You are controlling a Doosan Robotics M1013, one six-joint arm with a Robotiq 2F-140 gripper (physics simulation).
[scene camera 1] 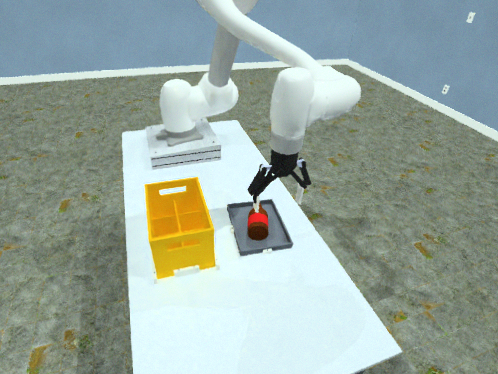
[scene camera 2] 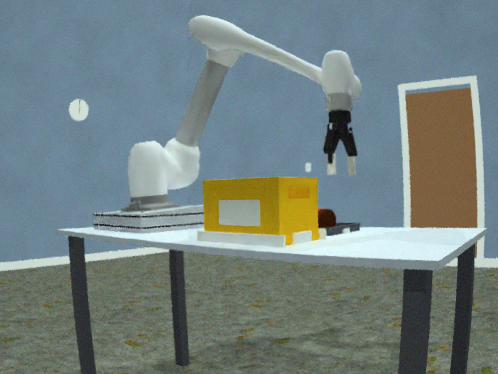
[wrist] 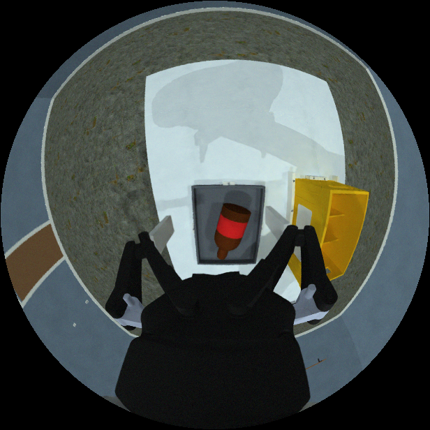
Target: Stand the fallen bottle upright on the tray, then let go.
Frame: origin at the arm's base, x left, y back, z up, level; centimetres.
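Seen in the pictures: gripper, fingertip midpoint: (scene camera 1: pixel 277 205) (scene camera 2: pixel 342 174); arm's base, link origin: (scene camera 1: pixel 181 135) (scene camera 2: pixel 150 209).
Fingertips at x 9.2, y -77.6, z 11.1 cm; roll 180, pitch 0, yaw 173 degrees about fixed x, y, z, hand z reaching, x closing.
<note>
Offsets run from my fingertips to a thing's middle. Level surfaces: height alone.
The brown bottle {dz -14.7, dx -0.2, dy +10.8 cm} (scene camera 1: pixel 258 232) (scene camera 2: pixel 327 218) (wrist: pixel 233 228) with a red label lies on its side on the dark grey tray {dz -17.6, dx -0.3, dy +10.3 cm} (scene camera 1: pixel 278 236) (scene camera 2: pixel 351 228) (wrist: pixel 204 241). Its neck points toward the robot base side in scene camera 1 and to the lower left in the wrist view. In scene camera 2 the yellow crate hides part of the bottle and tray. My gripper (scene camera 1: pixel 278 199) (scene camera 2: pixel 341 166) (wrist: pixel 218 219) is open and empty. It points down and hangs well above the tray and bottle, with one finger to each side of the bottle in the wrist view.
A yellow divided crate {dz -10.1, dx -28.9, dy +14.7 cm} (scene camera 1: pixel 182 250) (scene camera 2: pixel 240 187) (wrist: pixel 314 200) stands beside the tray on the white table {dz -18.9 cm} (scene camera 1: pixel 200 320) (scene camera 2: pixel 400 245) (wrist: pixel 172 165). The robot's base block (scene camera 1: pixel 186 156) (scene camera 2: pixel 150 220) is at the table's far end in scene camera 1.
</note>
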